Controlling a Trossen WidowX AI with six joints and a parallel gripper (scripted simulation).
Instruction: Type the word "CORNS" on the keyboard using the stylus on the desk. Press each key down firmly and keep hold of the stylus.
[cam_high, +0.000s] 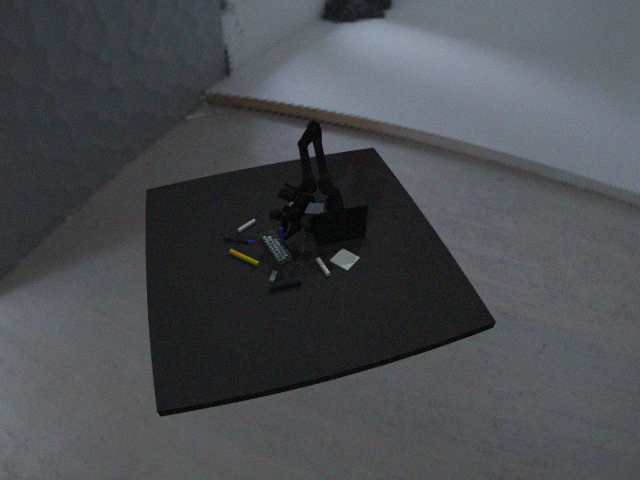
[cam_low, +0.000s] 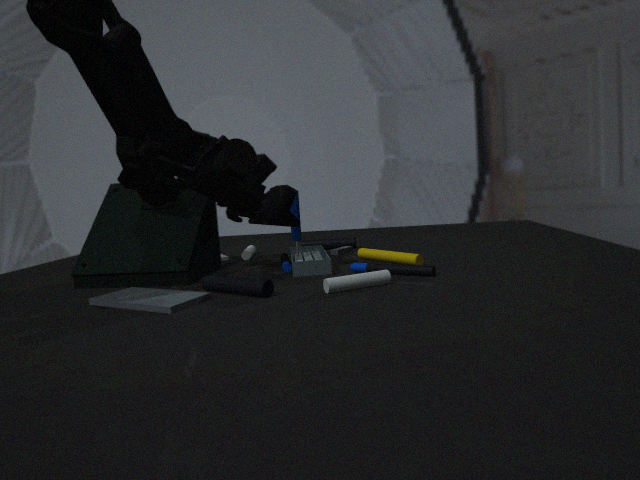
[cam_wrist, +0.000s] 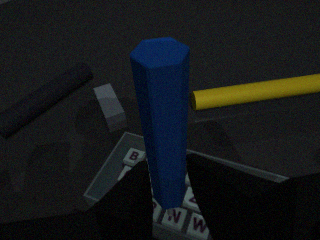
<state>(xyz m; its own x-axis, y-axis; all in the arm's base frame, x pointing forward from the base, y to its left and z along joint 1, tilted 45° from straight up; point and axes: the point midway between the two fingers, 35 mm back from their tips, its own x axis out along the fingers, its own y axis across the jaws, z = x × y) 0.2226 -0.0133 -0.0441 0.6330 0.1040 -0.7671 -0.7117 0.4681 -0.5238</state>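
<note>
Now: gripper tip 17 cm short of the yellow rod and 7 cm above it. From my gripper tip the other things lie so: small grey block (6 cm ahead, 13 cm to the left, 7 cm below); then blue stylus (2 cm below); then grey flat plate (16 cm behind, 26 cm to the right, 7 cm below).
</note>
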